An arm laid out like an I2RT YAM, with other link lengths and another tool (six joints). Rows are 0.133 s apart.
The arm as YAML. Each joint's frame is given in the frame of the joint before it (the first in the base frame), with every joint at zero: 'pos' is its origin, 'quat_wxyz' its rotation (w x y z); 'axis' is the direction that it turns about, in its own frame. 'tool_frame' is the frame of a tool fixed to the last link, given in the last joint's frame.
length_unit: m
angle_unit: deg
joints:
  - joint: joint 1
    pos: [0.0, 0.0, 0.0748]
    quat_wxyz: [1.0, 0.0, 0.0, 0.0]
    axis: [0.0, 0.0, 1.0]
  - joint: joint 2
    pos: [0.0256, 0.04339, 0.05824]
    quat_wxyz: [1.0, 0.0, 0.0, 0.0]
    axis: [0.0, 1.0, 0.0]
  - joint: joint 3
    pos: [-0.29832, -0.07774, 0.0]
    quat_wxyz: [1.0, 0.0, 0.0, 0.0]
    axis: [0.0, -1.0, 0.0]
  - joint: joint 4
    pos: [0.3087, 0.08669, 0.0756]
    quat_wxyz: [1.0, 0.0, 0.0, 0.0]
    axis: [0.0, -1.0, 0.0]
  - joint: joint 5
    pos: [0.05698, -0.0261, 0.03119]
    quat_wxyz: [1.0, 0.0, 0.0, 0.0]
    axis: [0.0, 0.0, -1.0]
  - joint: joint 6
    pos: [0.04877, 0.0, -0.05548]
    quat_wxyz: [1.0, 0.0, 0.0, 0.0]
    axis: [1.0, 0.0, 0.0]
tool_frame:
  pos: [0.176, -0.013, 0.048]
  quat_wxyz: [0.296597, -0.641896, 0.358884, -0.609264]
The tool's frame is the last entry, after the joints.
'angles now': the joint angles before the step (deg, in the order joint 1, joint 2, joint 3, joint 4, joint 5, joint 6). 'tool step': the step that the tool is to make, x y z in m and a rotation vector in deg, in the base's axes. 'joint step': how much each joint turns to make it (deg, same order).
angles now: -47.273, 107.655, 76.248, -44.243, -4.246, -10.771
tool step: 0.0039, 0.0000, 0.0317, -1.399, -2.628, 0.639
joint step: -0.258, -3.253, 0.832, -1.327, -1.194, -0.598
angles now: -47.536, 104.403, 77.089, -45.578, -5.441, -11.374
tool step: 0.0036, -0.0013, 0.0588, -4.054, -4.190, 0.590
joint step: -0.102, -5.756, 1.663, -1.653, -0.574, -0.530
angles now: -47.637, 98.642, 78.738, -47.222, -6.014, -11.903
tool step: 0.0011, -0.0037, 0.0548, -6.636, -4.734, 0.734
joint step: -0.084, -6.126, -0.537, 2.387, 0.493, -1.172
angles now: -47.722, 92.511, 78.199, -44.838, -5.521, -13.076
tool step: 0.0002, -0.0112, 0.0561, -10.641, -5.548, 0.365
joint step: -0.081, -6.444, -2.943, 7.941, 2.177, -2.175
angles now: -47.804, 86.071, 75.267, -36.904, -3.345, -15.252
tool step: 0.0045, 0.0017, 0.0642, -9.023, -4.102, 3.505
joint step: -0.252, -4.357, 1.253, 3.535, -0.689, -4.762
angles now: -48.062, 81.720, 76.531, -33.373, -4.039, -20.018
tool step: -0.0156, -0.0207, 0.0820, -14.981, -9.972, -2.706
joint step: -2.232, -6.110, -4.406, 16.054, 1.535, -1.704
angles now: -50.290, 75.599, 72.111, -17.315, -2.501, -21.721
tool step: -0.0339, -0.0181, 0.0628, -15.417, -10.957, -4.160
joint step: -4.014, -4.556, -8.625, 22.935, 0.327, -0.706
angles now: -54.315, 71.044, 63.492, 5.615, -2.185, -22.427
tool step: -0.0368, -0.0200, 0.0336, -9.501, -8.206, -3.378
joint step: -5.059, 0.300, -4.731, 17.567, -1.527, 1.793
